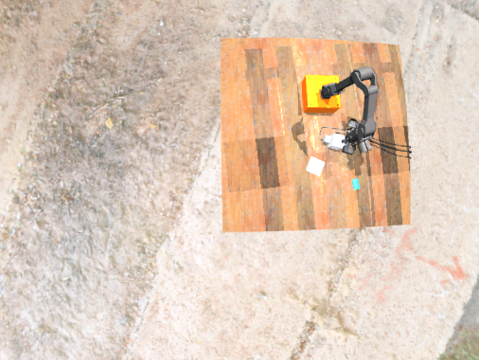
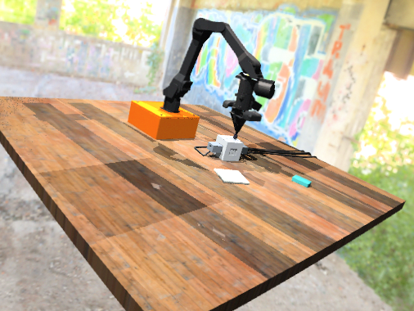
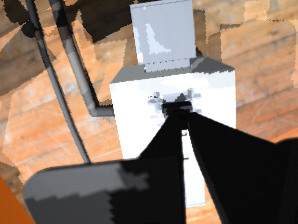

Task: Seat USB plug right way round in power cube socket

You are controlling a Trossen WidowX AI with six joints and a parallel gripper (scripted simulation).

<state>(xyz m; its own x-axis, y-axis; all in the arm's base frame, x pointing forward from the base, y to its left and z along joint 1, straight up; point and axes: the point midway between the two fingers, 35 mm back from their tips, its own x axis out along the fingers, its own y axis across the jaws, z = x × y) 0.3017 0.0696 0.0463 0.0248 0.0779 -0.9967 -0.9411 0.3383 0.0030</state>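
The usb plug is 20 mm below my gripper tip. Round my gripper tip: flat white card: 170 mm to the right, 130 mm ahead, 100 mm below; then small teal block: 280 mm ahead, 100 mm to the left, 100 mm below.
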